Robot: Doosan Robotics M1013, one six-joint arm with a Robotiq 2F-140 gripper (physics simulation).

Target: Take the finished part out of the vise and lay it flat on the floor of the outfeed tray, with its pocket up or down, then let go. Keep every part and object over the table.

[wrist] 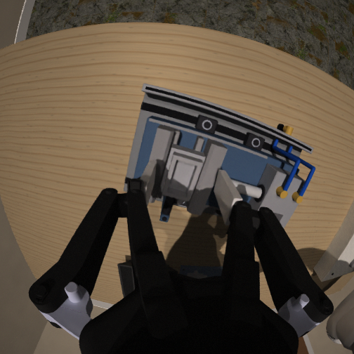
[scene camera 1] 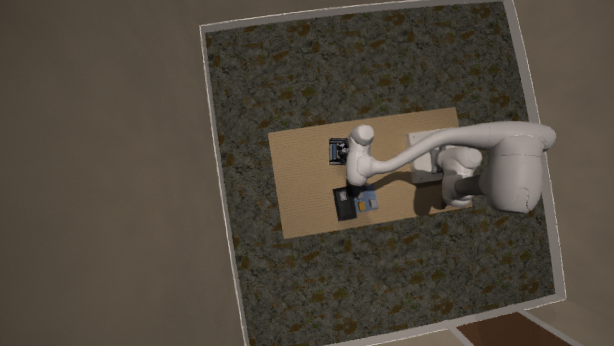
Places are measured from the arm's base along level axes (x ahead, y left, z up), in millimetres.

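Pixels of known places: gripper, fingertip midpoint: [scene camera 1: 344, 148]; arm's base, link origin: [scene camera 1: 441, 161].
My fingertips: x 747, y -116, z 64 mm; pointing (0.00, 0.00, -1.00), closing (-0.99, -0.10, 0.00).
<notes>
Ahead of a thing's pixels: the offset from my fingertips to its top centre. "spot": to the spot under its first point. Level surfaces: height alone.
The vise @[63 mm back, 9 mm left, 22 mm down] [scene camera 1: 333, 151] [wrist: 240, 165] stands on the table, its grey jaws over a blue base. The finished part [wrist: 184, 173], a grey block, sits between the jaws with its rectangular pocket up. My gripper [scene camera 1: 343, 148] [wrist: 185, 175] is partly open and holds nothing. In the wrist view its fingertips lie on either side of the part and jaws, the left one over the outer edge of the left jaw, the right one beyond the right jaw. Their exact height is unclear. A black tray @[spot: 17 mm back, 446 mm left, 109 mm down] [scene camera 1: 346, 210], seemingly the outfeed tray, holds a small grey part @[6 mm ahead, 337 mm left, 74 mm down] [scene camera 1: 343, 196] at one end.
A blue tray or plate @[165 mm back, 367 mm left, 113 mm down] [scene camera 1: 367, 193] with an orange block @[127 mm back, 417 mm left, 77 mm down] [scene camera 1: 361, 206] and a grey block @[216 mm back, 404 mm left, 77 mm down] [scene camera 1: 373, 203] lies beside the black tray. Blue hoses [wrist: 300, 172] rise at the vise's right end. A pale base plate [scene camera 1: 421, 167] is under the arm on the table @[122 mm down] [scene camera 1: 300, 180].
</notes>
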